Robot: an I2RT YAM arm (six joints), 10 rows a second.
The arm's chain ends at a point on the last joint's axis. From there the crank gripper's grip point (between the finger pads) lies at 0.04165 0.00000 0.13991 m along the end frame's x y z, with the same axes.
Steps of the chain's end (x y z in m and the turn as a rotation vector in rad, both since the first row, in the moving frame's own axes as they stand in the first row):
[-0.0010, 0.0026, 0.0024, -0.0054, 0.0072, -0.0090]
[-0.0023, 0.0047, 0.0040, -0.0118, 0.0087, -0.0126]
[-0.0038, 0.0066, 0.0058, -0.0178, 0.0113, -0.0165]
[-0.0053, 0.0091, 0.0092, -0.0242, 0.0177, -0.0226]
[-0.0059, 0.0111, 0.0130, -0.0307, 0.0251, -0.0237]
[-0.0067, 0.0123, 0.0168, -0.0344, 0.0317, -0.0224]
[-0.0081, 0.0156, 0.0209, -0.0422, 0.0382, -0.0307]
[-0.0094, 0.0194, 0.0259, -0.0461, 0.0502, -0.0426]
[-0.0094, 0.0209, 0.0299, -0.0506, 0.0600, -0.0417]
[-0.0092, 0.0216, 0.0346, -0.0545, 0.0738, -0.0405]
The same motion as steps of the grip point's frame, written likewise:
[0.0000, 0.0030, 0.0021, -0.0054, 0.0072, -0.0090]
[-0.0011, 0.0058, 0.0036, -0.0118, 0.0087, -0.0126]
[-0.0022, 0.0084, 0.0053, -0.0178, 0.0113, -0.0165]
[-0.0028, 0.0115, 0.0084, -0.0242, 0.0177, -0.0226]
[-0.0024, 0.0143, 0.0119, -0.0307, 0.0251, -0.0237]
[-0.0022, 0.0161, 0.0153, -0.0344, 0.0317, -0.0224]
[-0.0027, 0.0201, 0.0191, -0.0422, 0.0382, -0.0307]
[-0.0023, 0.0239, 0.0235, -0.0461, 0.0502, -0.0426]
[-0.0010, 0.0260, 0.0270, -0.0506, 0.0600, -0.0417]
[0.0011, 0.0272, 0.0310, -0.0545, 0.0738, -0.0405]

